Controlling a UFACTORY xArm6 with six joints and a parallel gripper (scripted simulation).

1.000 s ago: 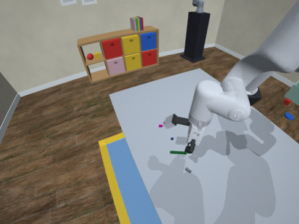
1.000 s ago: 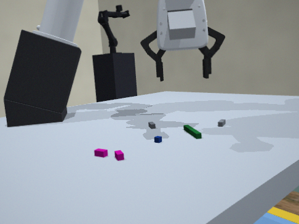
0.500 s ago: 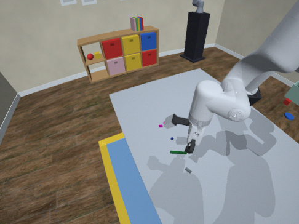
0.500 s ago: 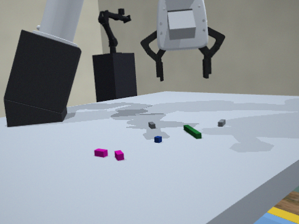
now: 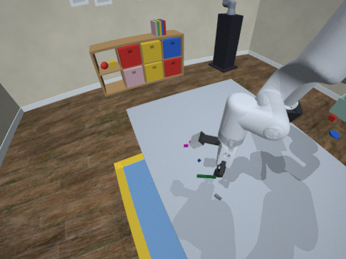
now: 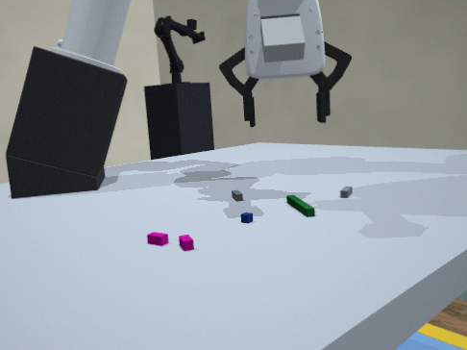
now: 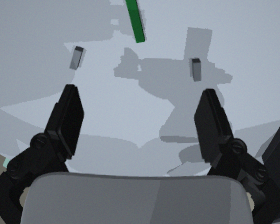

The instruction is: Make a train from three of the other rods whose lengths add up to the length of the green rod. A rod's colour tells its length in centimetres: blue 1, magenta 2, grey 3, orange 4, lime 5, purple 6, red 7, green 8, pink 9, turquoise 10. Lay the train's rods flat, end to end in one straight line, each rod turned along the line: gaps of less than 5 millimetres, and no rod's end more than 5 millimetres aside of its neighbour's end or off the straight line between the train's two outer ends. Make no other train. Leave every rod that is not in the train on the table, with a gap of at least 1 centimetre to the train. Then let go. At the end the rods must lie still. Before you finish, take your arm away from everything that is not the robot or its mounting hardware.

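The blue rod lies 110 mm below my hand and 100 mm to the right of it. From my hand the other things lie so: green rod 110 mm below, 30 mm ahead, 20 mm to the right.
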